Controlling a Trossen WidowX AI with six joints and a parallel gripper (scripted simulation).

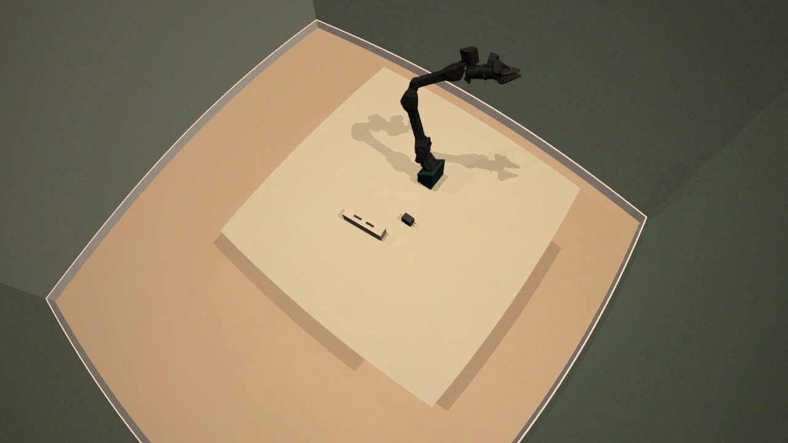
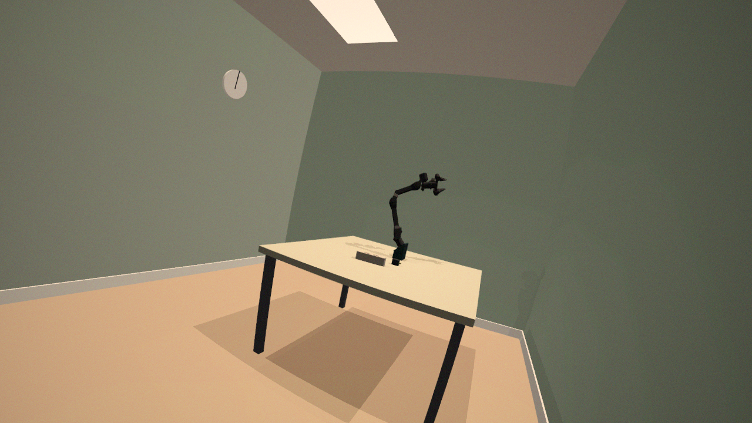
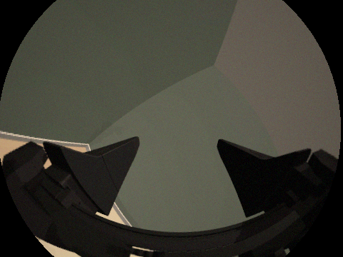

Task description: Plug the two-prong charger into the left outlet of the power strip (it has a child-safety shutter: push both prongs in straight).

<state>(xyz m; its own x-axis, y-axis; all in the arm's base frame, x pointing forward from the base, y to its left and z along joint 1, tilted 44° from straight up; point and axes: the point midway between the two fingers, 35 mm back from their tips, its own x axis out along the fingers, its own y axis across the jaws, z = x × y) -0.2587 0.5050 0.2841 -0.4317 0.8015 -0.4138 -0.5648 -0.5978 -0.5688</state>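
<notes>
My gripper tip is now 52 cm short of the two-prong charger, 13 cm to the left of it and 65 cm above it.
</notes>
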